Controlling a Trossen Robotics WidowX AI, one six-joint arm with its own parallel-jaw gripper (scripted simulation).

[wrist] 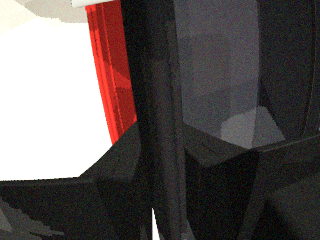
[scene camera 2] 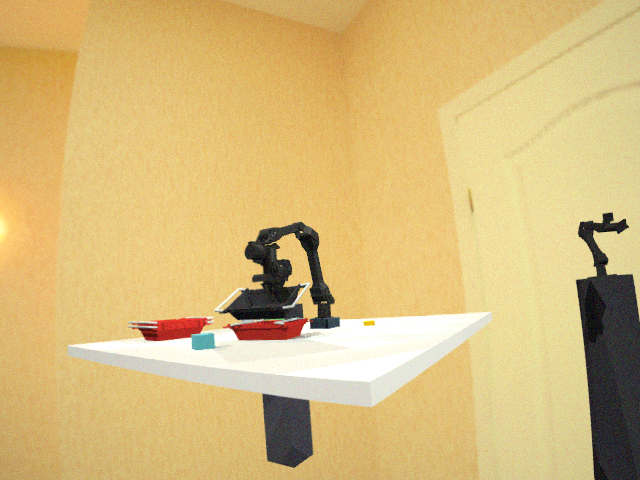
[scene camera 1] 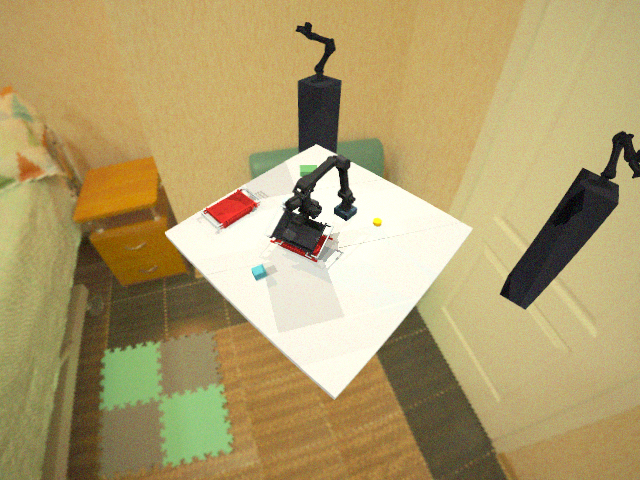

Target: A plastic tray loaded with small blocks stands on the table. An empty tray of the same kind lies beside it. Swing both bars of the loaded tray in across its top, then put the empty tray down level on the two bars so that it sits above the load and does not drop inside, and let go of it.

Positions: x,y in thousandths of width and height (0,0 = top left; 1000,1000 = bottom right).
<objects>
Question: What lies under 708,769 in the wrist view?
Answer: My gripper.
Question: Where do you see a dark grey tray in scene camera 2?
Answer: At 395,634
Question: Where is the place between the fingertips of my gripper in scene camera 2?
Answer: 426,628
</objects>
